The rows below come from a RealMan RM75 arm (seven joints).
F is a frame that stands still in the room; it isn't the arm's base.
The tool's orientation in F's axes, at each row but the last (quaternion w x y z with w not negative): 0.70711 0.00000 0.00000 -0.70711; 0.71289 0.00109 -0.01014 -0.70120; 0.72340 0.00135 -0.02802 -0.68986; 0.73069 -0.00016 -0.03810 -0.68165; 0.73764 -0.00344 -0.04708 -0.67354
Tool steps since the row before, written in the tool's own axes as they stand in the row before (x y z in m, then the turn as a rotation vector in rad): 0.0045 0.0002 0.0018 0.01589 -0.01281 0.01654; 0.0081 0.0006 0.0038 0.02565 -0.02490 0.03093; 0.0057 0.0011 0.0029 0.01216 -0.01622 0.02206; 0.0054 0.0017 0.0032 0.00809 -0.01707 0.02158; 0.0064 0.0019 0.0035 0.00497 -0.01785 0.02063
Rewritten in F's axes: 0.0002 -0.0045 0.0018 -0.01281 -0.01589 0.01654; 0.0007 -0.0080 0.0039 -0.02497 -0.02567 0.03086; 0.0012 -0.0055 0.0032 -0.01656 -0.01211 0.02184; 0.0019 -0.0051 0.0036 -0.01765 -0.00814 0.02109; 0.0022 -0.0059 0.0041 -0.01864 -0.00518 0.01986
